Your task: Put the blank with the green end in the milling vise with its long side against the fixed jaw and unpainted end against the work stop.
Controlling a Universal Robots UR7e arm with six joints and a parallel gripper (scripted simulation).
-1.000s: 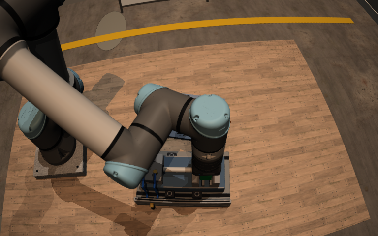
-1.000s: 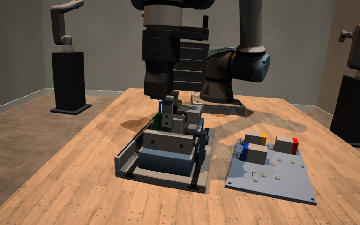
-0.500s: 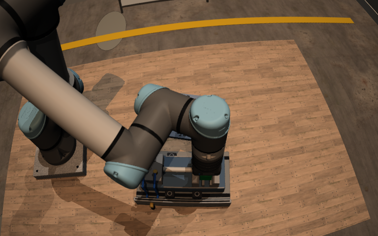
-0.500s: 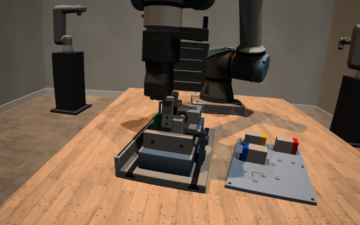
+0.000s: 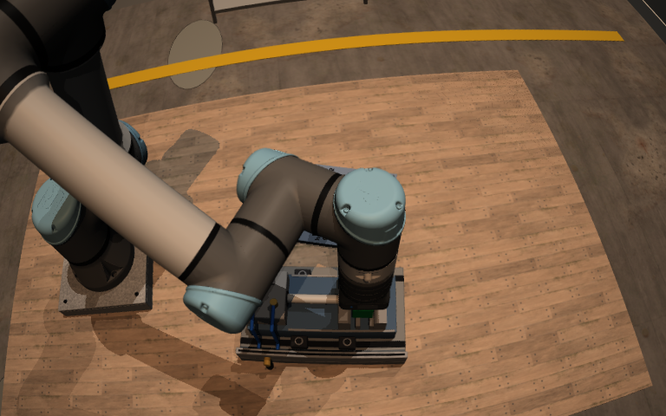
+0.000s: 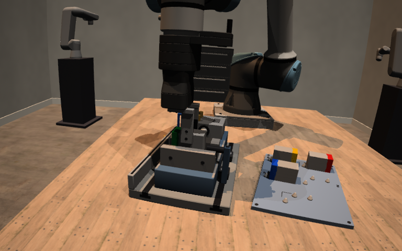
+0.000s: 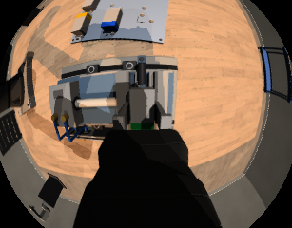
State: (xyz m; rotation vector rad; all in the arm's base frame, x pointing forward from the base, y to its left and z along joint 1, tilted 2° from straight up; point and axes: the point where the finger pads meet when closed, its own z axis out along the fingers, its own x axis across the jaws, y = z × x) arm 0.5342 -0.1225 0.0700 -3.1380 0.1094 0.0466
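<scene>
My gripper is now 2 cm above the green-ended blank. Also, from my hand: hosed end block (16 cm behind, 2 cm to the left, 4 cm below); then work stop rod (5 cm to the left, 3 cm below); then fixed jaw (3 cm ahead, 4 cm below).
</scene>
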